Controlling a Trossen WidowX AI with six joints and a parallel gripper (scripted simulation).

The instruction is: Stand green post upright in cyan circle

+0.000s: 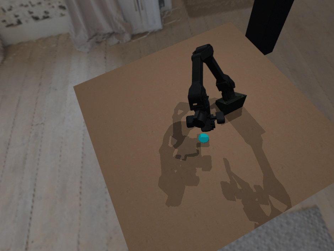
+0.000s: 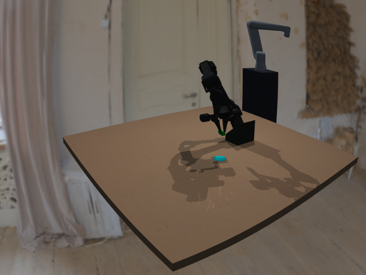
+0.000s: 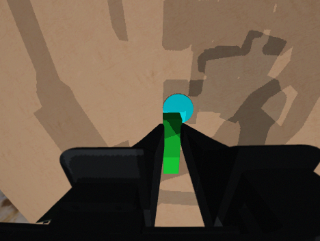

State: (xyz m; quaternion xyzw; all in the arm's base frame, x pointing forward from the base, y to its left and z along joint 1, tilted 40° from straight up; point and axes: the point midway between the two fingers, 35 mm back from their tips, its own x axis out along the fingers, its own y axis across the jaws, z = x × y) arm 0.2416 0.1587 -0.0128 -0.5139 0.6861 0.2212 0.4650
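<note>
Right now the cyan circle is 1 cm to the right of my gripper tip and 13 cm below it. Round my gripper tip: green post (1 cm behind, 2 cm to the right).
</note>
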